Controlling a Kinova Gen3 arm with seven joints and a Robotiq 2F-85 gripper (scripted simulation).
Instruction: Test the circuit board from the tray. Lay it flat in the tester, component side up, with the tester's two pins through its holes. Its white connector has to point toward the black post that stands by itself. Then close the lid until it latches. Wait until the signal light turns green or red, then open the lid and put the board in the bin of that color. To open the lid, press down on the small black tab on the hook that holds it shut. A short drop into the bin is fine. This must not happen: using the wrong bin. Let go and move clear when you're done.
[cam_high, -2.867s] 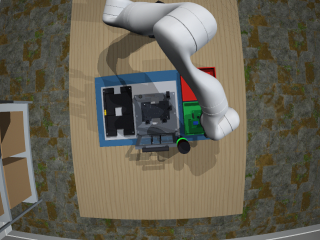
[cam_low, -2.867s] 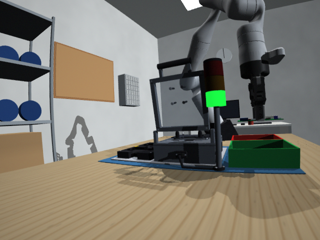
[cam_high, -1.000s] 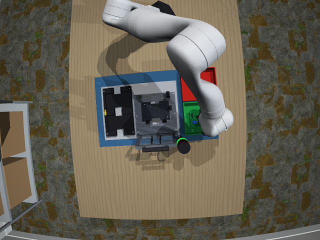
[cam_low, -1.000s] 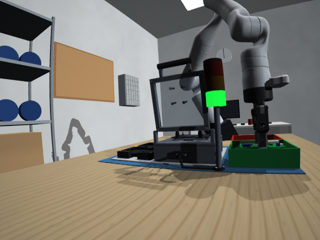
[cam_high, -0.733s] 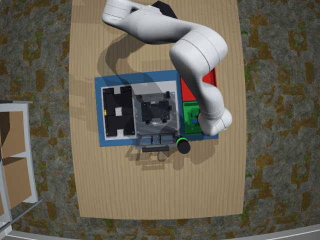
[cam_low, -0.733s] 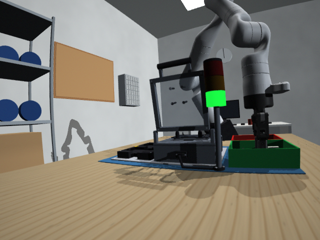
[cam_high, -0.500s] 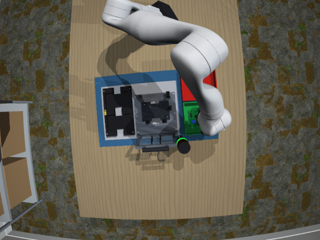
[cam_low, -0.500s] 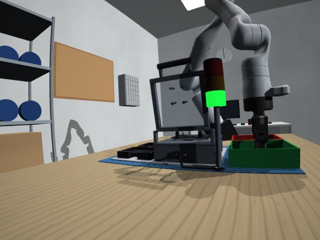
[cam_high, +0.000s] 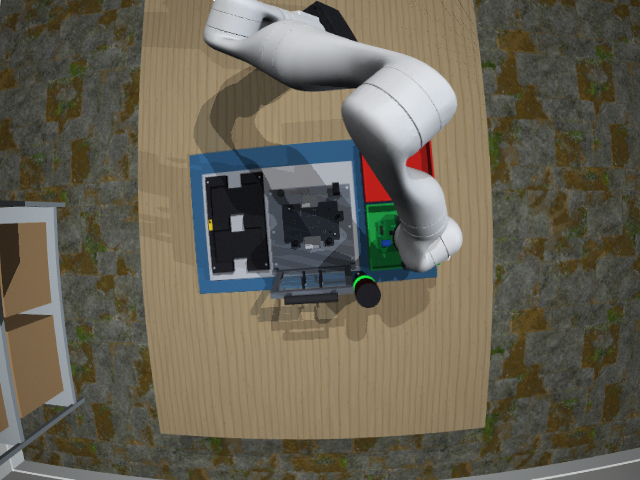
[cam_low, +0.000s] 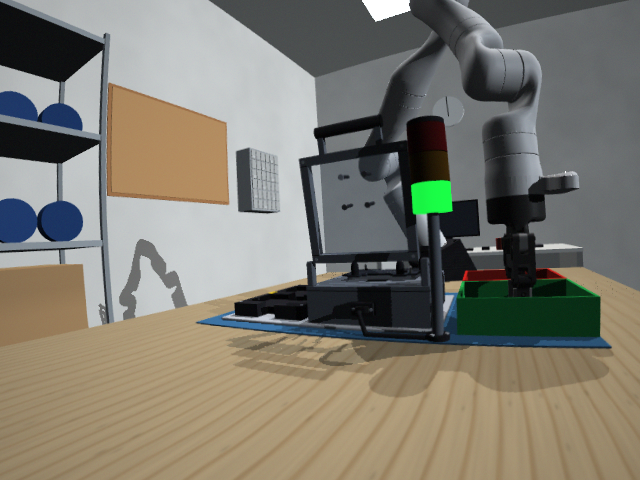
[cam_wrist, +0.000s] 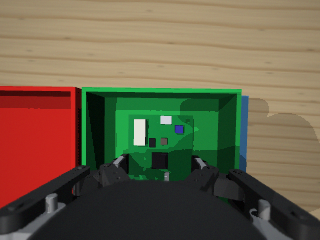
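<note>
My gripper is now 1 cm above the green bin. The rest, counted from my hand: black hook 10 cm behind, 14 cm to the right, 6 cm above; then green circuit board 1 cm below; then red bin 15 cm behind, 1 cm below.
</note>
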